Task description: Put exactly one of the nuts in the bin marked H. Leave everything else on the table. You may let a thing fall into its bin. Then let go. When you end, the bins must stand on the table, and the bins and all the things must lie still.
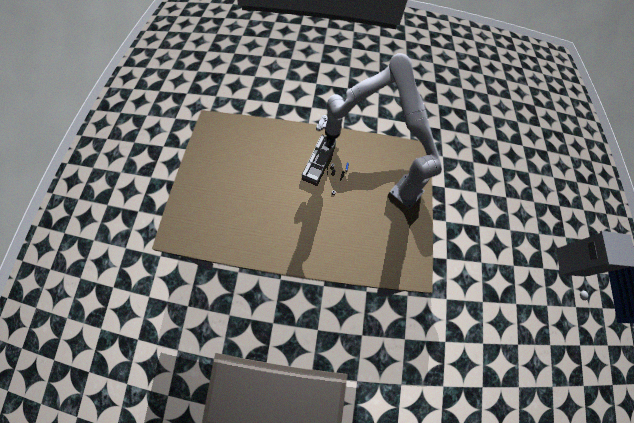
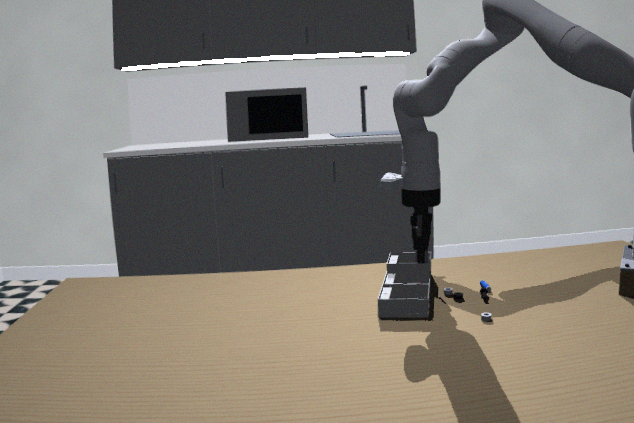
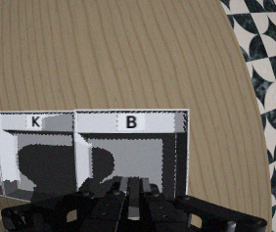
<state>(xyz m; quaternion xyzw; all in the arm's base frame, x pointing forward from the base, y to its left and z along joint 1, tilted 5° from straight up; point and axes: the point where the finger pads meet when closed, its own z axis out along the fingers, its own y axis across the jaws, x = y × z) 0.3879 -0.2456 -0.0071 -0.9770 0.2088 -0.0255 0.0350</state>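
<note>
Right now my hand is 70 mm to the right of the bin marked H, 50 mm short of it and 20 mm above it. From my hand the other things lie so: black nut (130 mm to the left, 40 mm below, 20 mm behind); then black bolt (140 mm to the left, 70 mm behind, 40 mm below).
</note>
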